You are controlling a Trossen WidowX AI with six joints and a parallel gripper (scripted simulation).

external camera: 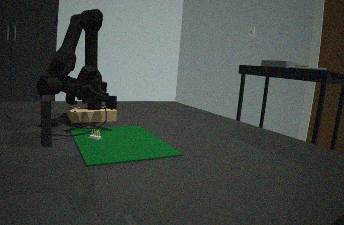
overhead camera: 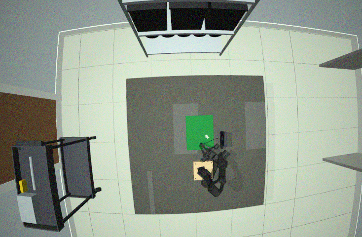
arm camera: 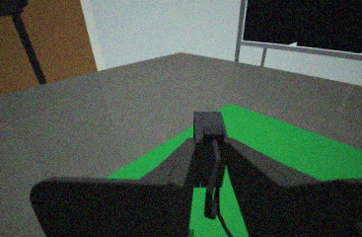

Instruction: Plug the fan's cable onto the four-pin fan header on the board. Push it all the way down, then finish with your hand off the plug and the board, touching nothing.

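My gripper tip is 40 mm short of the white four-pin header, 70 mm to the left of it and 110 mm above it. Round my gripper tip: green board 90 mm ahead, 10 mm to the right, 120 mm below; black fan 190 mm to the right, 50 mm below; dark fan plug 10 mm below.
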